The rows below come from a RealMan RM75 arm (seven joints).
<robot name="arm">
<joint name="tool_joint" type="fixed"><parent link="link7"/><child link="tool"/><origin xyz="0 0 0"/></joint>
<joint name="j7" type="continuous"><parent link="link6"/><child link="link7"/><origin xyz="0 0 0.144"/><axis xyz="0 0 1"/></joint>
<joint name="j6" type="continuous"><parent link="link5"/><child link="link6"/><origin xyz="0 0 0"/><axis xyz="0 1 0"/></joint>
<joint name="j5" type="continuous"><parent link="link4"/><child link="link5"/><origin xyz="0 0 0.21"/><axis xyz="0 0 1"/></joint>
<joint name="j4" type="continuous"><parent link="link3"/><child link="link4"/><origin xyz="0 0 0"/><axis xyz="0 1 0"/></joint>
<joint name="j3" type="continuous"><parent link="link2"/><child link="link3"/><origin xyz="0 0 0.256"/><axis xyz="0 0 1"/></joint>
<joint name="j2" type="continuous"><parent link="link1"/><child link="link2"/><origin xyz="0 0 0"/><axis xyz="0 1 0"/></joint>
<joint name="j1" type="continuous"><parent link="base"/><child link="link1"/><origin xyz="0 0 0.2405"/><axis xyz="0 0 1"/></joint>
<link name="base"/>
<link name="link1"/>
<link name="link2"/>
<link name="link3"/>
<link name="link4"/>
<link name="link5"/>
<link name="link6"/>
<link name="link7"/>
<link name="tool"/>
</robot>
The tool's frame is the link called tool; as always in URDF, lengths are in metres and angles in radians. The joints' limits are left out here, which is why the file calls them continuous.
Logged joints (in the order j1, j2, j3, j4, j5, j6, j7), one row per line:
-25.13 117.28 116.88 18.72 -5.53 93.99 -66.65
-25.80 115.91 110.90 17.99 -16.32 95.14 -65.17
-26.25 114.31 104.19 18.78 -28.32 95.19 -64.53
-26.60 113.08 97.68 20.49 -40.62 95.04 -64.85
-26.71 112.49 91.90 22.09 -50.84 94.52 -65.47
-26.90 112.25 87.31 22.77 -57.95 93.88 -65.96
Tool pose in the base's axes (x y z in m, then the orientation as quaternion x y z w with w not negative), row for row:
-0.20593 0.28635 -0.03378 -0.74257 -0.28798 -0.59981 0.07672
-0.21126 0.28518 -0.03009 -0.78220 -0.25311 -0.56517 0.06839
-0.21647 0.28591 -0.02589 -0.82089 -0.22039 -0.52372 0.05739
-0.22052 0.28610 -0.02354 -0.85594 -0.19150 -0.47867 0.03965
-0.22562 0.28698 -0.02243 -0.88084 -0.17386 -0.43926 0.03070
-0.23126 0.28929 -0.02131 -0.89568 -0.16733 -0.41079 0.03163
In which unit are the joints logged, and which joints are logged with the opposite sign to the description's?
The joints are logged in degrees. Opposite sign: j2, j5.
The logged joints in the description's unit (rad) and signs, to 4 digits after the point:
-0.4386 -2.0469 2.0399 0.3267 0.0965 1.6404 -1.1633
-0.4503 -2.0230 1.9356 0.3140 0.2848 1.6605 -1.1374
-0.4581 -1.9951 1.8185 0.3278 0.4943 1.6614 -1.1263
-0.4643 -1.9736 1.7048 0.3576 0.7090 1.6588 -1.1318
-0.4662 -1.9633 1.6040 0.3855 0.8873 1.6497 -1.1427
-0.4695 -1.9591 1.5238 0.3974 1.0114 1.6385 -1.1512

